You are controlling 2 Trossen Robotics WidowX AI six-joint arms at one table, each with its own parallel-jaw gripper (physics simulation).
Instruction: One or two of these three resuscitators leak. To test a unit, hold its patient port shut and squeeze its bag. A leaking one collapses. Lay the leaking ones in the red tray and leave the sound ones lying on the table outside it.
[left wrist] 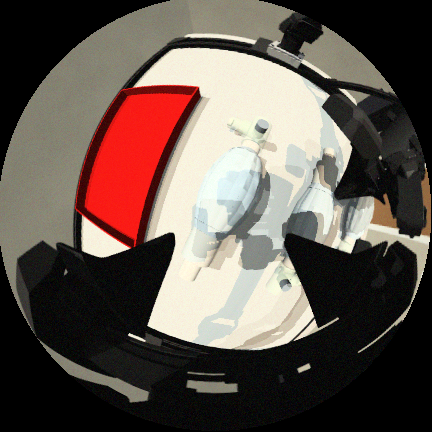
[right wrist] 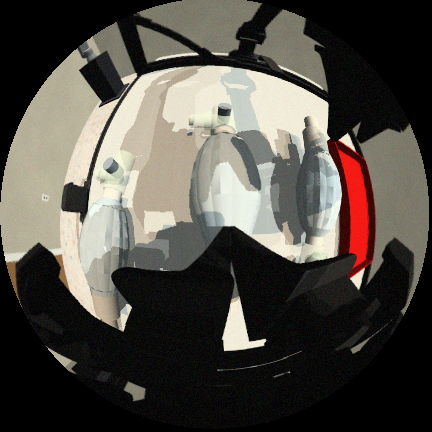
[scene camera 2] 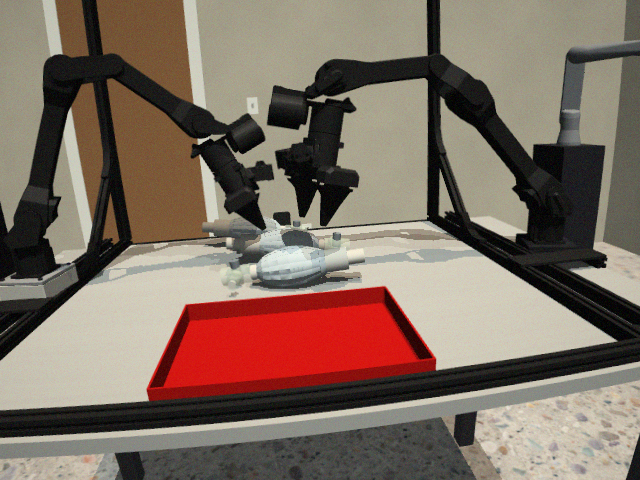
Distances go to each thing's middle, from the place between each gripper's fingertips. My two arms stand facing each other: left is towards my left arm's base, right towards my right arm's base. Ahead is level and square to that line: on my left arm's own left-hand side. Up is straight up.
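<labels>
I see the red tray (scene camera 2: 228,347) 60 mm to the right of my left hand and 100 mm below it, while being 230 mm ahead of that hand. Going by its middle, the red tray is nearer to my left hand than to my right hand.
Measured from my right hand, the tray is 60 mm below, 30 mm to the left and 370 mm ahead.
</labels>
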